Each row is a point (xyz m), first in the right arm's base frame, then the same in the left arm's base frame.
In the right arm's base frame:
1: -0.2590 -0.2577 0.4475
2: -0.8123 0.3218 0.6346
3: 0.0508 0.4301 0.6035
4: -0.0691 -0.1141 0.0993
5: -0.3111 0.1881 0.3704
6: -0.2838 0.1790 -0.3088
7: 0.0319 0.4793 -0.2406
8: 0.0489 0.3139 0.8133
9: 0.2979 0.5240 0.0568
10: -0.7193 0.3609 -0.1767
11: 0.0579 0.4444 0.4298
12: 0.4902 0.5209 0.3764
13: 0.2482 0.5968 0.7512
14: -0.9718 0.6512 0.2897
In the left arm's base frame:
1: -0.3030 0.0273 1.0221
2: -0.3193 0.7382 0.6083
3: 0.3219 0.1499 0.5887
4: -0.2874 -0.2692 0.7225
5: -0.1707 0.1754 0.6123
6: -0.5178 -0.2643 0.2271
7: -0.1181 -0.3378 0.0558
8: 0.3776 0.2387 0.8043
9: 0.2485 -0.3265 0.2193
10: -0.6678 0.1883 0.1138
11: 0.2411 0.0433 0.4767
12: 0.5525 -0.2667 0.4269
13: 0.6179 0.1609 0.5597
14: -0.4601 0.7560 0.1258

